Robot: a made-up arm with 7 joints.
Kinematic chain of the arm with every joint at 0, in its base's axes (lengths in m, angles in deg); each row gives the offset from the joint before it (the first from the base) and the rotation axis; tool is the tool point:
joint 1: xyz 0 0.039 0 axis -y
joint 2: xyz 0 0.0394 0 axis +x
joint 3: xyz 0 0 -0.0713 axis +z
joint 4: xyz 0 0 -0.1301 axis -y
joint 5: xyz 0 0 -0.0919 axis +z
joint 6: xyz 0 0 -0.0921 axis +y
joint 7: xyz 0 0 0 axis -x
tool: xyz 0 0 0
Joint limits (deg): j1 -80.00..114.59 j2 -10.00..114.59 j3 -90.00..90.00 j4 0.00..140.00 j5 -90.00..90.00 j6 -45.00..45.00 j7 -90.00..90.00
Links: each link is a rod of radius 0.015 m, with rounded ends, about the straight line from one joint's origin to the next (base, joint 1, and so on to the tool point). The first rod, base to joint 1, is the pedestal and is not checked.
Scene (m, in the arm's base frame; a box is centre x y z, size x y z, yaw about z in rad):
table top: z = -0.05
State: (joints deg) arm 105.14 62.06 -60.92 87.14 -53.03 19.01 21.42
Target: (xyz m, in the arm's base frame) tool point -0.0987 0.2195 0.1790
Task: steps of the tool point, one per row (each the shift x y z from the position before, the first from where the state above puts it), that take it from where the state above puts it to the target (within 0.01 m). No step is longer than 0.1 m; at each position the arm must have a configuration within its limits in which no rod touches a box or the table.
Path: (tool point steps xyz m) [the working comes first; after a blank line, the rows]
Joints at the target: 89.67 114.59 10.16 99.89 -53.03 19.01 21.42
Straight joint move there: clear.

1: -0.0510 0.0422 0.0137
2: -0.0620 0.0279 0.0094
3: -0.0682 0.0084 0.0058
4: -0.0672 -0.0136 0.0024
5: -0.0592 -0.0346 -0.0013

